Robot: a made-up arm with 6 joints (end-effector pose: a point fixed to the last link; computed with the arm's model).
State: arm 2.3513 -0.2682 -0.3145 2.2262 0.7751 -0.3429
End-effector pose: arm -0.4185 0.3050 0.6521 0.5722 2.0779 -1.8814
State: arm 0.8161 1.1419 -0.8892 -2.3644 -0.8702 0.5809
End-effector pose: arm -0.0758 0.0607 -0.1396 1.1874 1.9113 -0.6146
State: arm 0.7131 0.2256 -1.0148 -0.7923 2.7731 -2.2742
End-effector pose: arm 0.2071 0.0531 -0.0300 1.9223 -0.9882 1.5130
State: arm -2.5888 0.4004 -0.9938 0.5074 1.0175 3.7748
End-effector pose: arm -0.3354 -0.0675 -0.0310 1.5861 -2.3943 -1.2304
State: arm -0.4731 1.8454 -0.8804 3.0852 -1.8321 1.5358
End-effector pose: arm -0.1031 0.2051 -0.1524 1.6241 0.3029 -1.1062
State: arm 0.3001 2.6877 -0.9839 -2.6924 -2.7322 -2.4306
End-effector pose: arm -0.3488 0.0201 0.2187 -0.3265 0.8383 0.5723
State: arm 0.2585 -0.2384 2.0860 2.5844 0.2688 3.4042
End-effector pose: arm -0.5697 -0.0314 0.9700 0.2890 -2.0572 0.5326
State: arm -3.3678 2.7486 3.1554 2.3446 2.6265 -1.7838
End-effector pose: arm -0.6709 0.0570 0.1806 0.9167 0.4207 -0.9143
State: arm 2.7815 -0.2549 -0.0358 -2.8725 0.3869 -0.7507
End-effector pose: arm -0.5188 0.0555 0.6710 0.7439 2.9132 -0.7770
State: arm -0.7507 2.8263 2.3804 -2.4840 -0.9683 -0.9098
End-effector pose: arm 0.5351 -0.3522 -0.4967 -2.8400 0.1910 -0.5399
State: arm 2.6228 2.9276 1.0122 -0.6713 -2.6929 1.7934
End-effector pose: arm 0.2297 -0.0087 -0.7136 0.3494 -1.7036 -0.0215
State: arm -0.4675 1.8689 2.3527 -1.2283 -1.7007 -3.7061
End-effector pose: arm 0.8395 -0.4749 0.2614 -1.5004 -0.5155 1.1113
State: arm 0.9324 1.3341 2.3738 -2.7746 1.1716 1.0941
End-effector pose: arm 0.3283 0.6552 0.7934 1.7706 0.6148 0.3168
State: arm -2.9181 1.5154 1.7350 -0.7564 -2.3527 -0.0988
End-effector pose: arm -0.9928 -0.1244 0.2667 2.1616 -0.0834 -1.0449
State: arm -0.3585 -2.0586 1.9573 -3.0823 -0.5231 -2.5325
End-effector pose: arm -0.6399 0.3845 -0.4366 -0.1500 1.6941 0.3277
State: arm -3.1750 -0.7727 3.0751 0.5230 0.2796 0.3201
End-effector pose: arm 0.6892 0.0947 0.0315 2.0499 0.2901 -1.1476
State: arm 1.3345 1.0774 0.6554 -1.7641 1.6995 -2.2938
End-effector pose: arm 0.1706 0.8199 0.0144 -2.7727 0.6362 0.0838
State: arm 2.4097 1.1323 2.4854 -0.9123 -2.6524 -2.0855
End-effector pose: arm -0.3778 0.4511 0.9370 -0.9717 1.7704 0.9689
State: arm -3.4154 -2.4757 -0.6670 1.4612 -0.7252 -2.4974
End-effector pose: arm 0.4957 -0.1238 0.4626 -2.3329 -1.2890 -1.2063
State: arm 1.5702 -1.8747 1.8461 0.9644 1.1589 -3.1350
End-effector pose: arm 0.0769 -0.8128 -0.3367 0.4315 2.0968 -1.3084
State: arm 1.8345 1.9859 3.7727 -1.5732 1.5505 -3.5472
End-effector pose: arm -0.0921 0.3400 0.6730 0.6207 0.0618 0.2595
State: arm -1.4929 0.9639 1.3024 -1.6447 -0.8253 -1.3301
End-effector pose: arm 0.0826 -0.9292 0.4963 2.4746 -0.8891 0.1686
